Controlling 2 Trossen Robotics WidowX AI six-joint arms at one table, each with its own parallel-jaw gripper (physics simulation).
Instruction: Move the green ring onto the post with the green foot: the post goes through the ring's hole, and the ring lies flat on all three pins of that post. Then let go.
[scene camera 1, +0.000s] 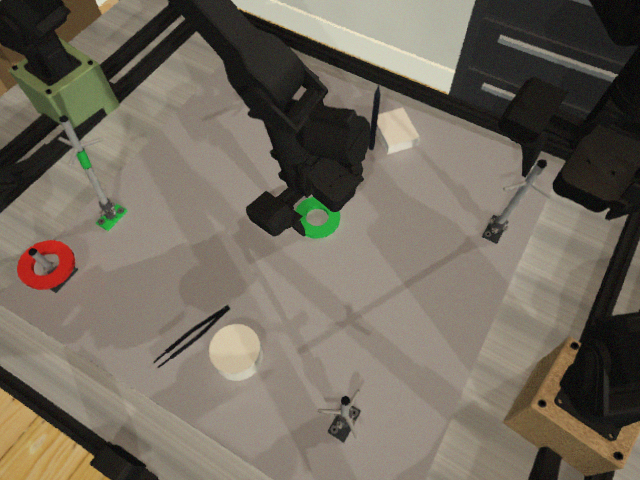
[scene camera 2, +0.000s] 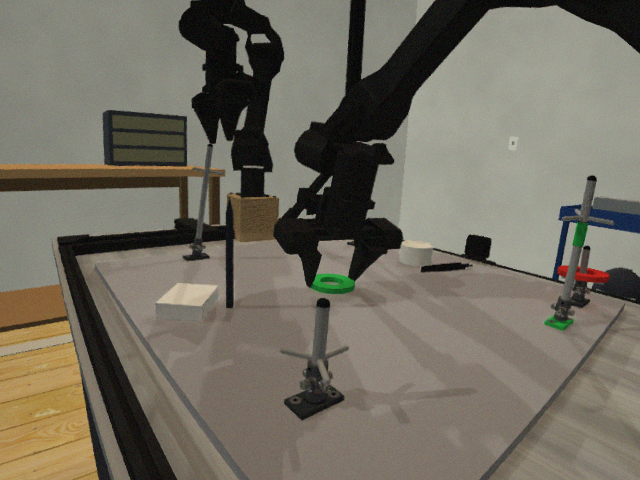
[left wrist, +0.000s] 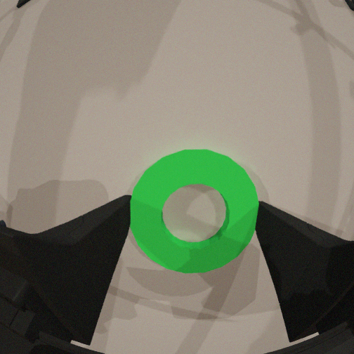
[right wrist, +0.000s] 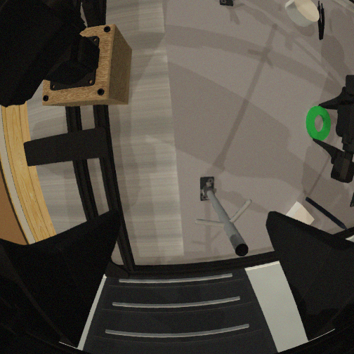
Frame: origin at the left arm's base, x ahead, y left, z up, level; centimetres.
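Seen in the pictures: left gripper, fingertip midpoint: (scene camera 1: 319, 219) (scene camera 2: 329, 284); right gripper, fingertip midpoint: (scene camera 2: 220, 142); left arm's base at its link origin: (scene camera 1: 53, 66); right arm's base at its link origin: (scene camera 1: 594, 397) (scene camera 2: 252, 195).
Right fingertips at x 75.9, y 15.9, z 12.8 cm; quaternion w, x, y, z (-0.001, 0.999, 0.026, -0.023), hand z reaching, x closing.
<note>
Pixels of each thing's top centre, then the offset from my right fingertips to it. "*": a spot on its surface instead.
- green ring at its top centre: (scene camera 2: 331, 280) (scene camera 1: 316, 215) dx -27.7, dy -8.6, dz -20.3 cm
- green-footed post at a spot on its surface: (scene camera 2: 573, 263) (scene camera 1: 94, 175) * dx -53.7, dy -26.3, dz -12.6 cm
- red ring at its top centre: (scene camera 1: 44, 262) (scene camera 2: 583, 270) dx -50.5, dy -39.2, dz -16.0 cm
- white block at its top centre: (scene camera 2: 188, 293) (scene camera 1: 396, 126) dx -27.7, dy +12.7, dz -19.2 cm
- upright dark rod at its top centre: (scene camera 2: 229, 196) (scene camera 1: 378, 84) dx -29.1, dy +7.9, dz -7.2 cm
- white cylinder at its top centre: (scene camera 1: 234, 348) (scene camera 2: 416, 244) dx -22.6, dy -32.1, dz -17.7 cm
- black tweezers at its top centre: (scene camera 1: 191, 333) (scene camera 2: 448, 264) dx -29.5, dy -33.7, dz -20.2 cm
The green ring (scene camera 1: 330, 227) (scene camera 2: 332, 290) (left wrist: 195, 165) (right wrist: 310, 122) lies flat on the mat. My left gripper (scene camera 1: 317, 219) (scene camera 2: 332, 282) (left wrist: 194, 206) (right wrist: 316, 122) is shut on it, a fingertip touching each outer side. The green-footed post (scene camera 1: 94, 178) (scene camera 2: 573, 263) stands at the left in scene camera 1, its green foot (scene camera 1: 111, 217) (scene camera 2: 558, 322) on the mat. It has a green band, with pins above that near the top, and no ring on it. My right gripper (scene camera 1: 568, 195) (scene camera 2: 221, 141) (right wrist: 195, 219) is open and empty, high beside a dark-footed post.
Dark-footed posts (scene camera 1: 511, 204) (scene camera 1: 345, 408) (scene camera 2: 320, 330) stand around; another bears a red ring (scene camera 1: 67, 263) (scene camera 2: 599, 277). A white block (scene camera 1: 397, 129) (scene camera 2: 187, 301) lies near an upright dark rod (scene camera 1: 374, 118) (scene camera 2: 229, 258). A white cylinder (scene camera 1: 235, 348) (scene camera 2: 416, 253) stands beside black tweezers (scene camera 1: 180, 341).
</note>
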